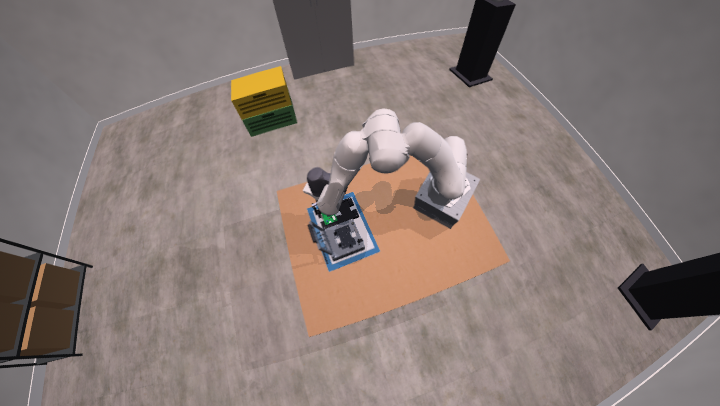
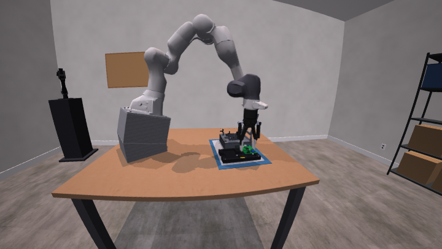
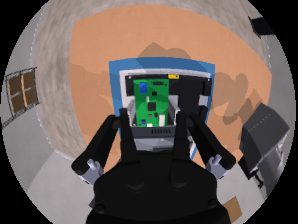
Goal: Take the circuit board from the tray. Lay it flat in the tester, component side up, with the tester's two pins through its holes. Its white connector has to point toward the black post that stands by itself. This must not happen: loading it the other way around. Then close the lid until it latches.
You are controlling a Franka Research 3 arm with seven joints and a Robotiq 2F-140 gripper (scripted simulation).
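Right now the tester lid is 16 cm to the left of my hand, 11 cm above it and 10 cm ahead of it. Also, from my hand: green circuit board (2 cm below).
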